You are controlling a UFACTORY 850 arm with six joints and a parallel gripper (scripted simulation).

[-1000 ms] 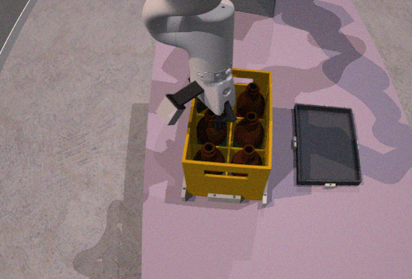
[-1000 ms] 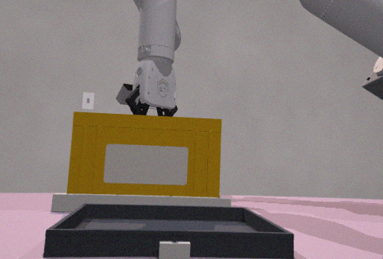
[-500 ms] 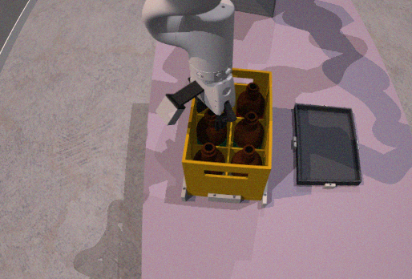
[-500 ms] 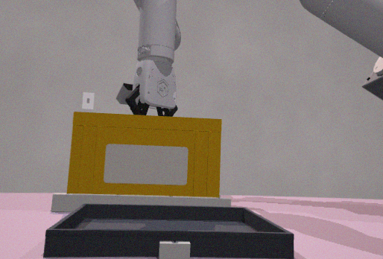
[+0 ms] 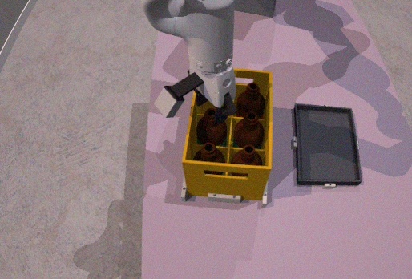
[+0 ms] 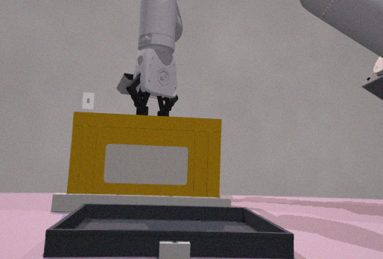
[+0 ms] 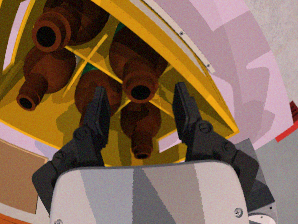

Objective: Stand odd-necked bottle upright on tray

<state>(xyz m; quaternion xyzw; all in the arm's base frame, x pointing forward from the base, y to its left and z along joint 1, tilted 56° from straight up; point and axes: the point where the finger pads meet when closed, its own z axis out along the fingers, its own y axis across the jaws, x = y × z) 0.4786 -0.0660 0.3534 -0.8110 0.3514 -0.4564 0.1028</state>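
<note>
Now: the yellow crate 100 mm below my hand, 40 mm to the left of it and 10 mm ahead of it. From my hand the other things lie so: tray: 330 mm to the left, 170 mm below, 20 mm ahead; then bottle: 110 mm to the left, 100 mm below, 70 mm behind.
</note>
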